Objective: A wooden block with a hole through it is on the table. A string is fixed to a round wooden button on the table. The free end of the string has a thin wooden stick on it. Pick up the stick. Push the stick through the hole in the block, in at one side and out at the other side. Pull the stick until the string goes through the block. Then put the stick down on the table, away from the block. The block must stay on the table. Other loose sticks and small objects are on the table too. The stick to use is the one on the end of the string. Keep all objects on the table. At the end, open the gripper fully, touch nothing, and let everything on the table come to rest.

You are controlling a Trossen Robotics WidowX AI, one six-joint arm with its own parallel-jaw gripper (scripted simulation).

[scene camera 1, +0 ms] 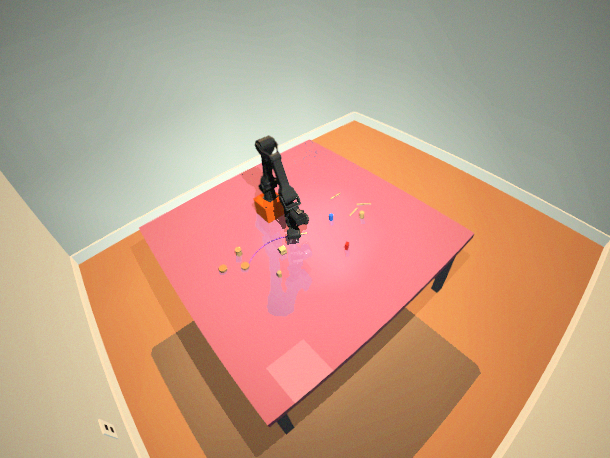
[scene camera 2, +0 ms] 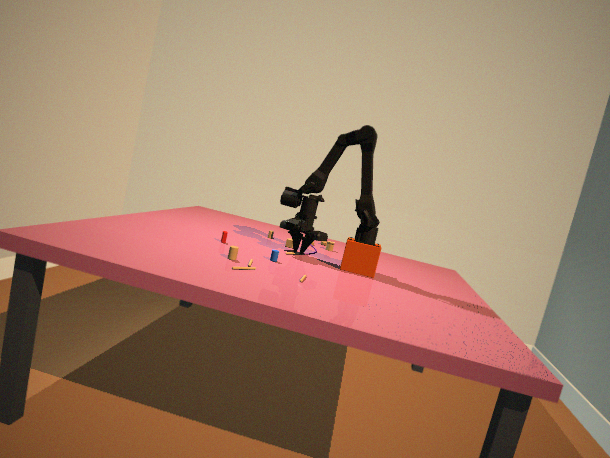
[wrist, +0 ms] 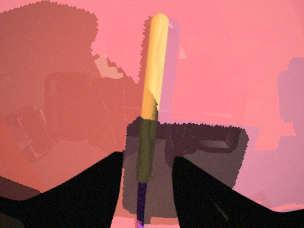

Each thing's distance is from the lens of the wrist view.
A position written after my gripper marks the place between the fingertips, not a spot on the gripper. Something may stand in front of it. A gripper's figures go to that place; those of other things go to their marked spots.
my gripper (wrist: 148, 162): 10 cm
thin wooden stick (wrist: 158, 39): 8 cm
